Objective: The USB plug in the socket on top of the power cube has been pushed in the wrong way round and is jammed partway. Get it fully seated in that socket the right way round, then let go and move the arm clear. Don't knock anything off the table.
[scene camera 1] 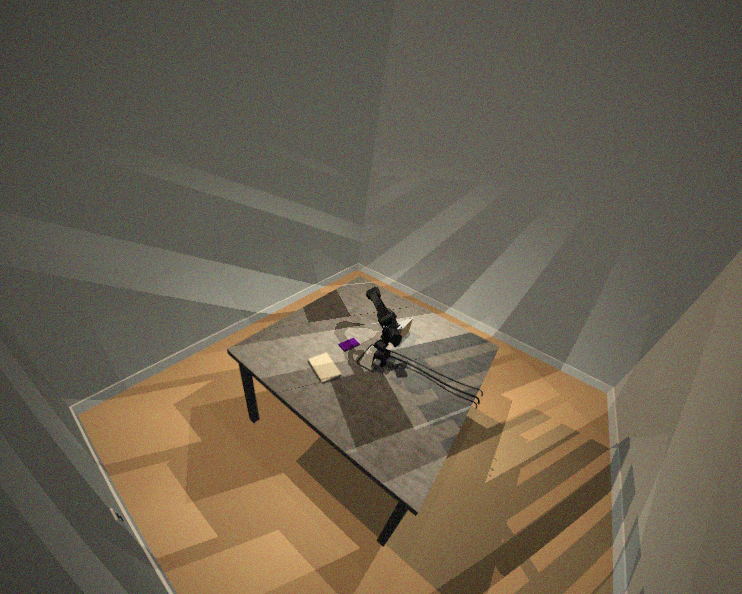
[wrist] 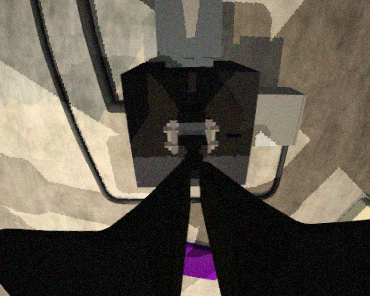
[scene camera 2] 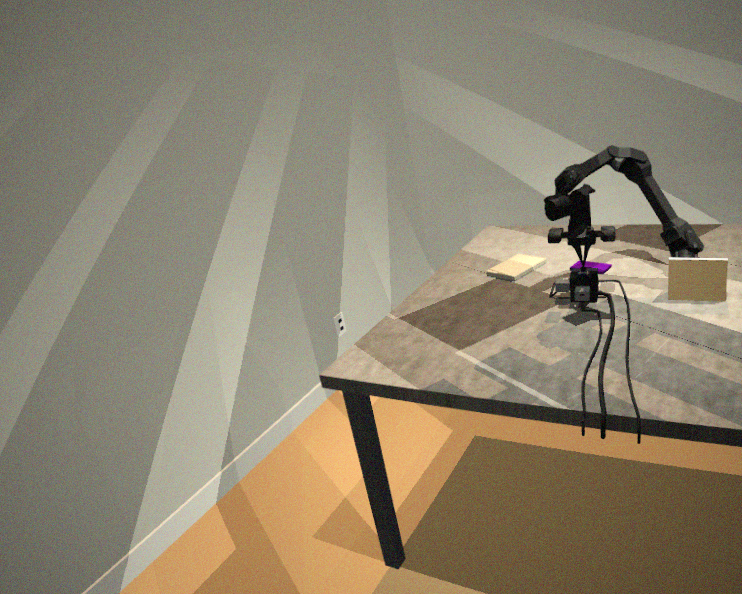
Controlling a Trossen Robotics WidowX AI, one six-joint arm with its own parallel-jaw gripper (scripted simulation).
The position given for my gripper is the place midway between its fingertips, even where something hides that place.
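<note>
Black power cube point(scene camera 2: 591, 279), point(wrist: 154, 94): visible. USB plug point(wrist: 192, 146), purple flat item point(wrist: 198, 263): likewise. My gripper point(scene camera 2: 583, 262), point(wrist: 194, 170): in sight too.
</note>
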